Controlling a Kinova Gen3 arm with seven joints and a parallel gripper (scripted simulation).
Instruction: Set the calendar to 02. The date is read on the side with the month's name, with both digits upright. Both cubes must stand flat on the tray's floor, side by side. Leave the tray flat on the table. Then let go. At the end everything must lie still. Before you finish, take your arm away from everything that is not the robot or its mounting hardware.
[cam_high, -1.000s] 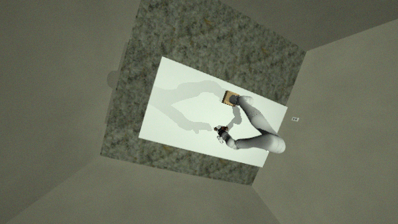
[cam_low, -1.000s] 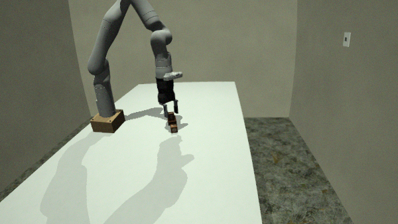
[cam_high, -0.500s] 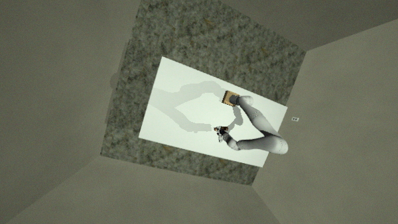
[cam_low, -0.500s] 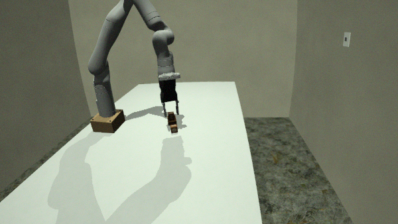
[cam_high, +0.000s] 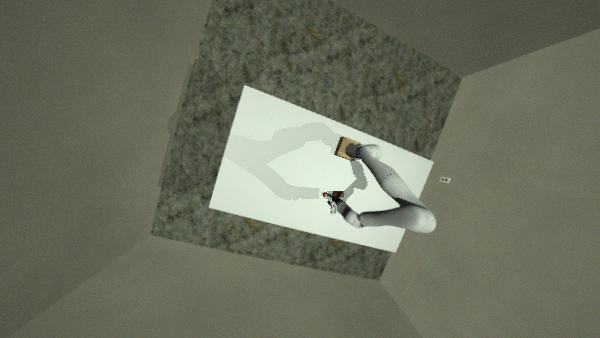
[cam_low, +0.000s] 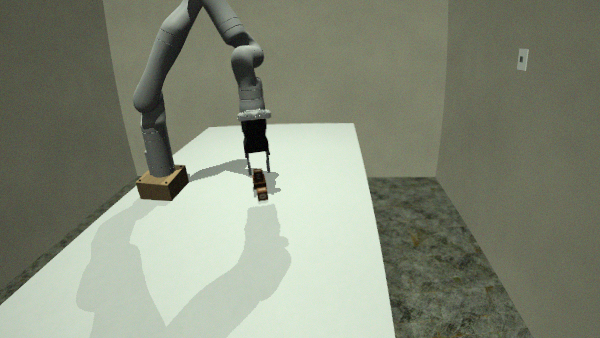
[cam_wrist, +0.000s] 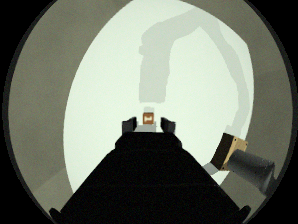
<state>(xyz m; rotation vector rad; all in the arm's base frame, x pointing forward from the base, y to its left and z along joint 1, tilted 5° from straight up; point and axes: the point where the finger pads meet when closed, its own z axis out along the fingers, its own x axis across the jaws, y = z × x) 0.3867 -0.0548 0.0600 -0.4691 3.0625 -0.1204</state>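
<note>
Now: hand 9 cm above the brown calendar cube. Also, from my hand: brown tray 3 cm behind, 11 cm to the left, 10 cm below.
</note>
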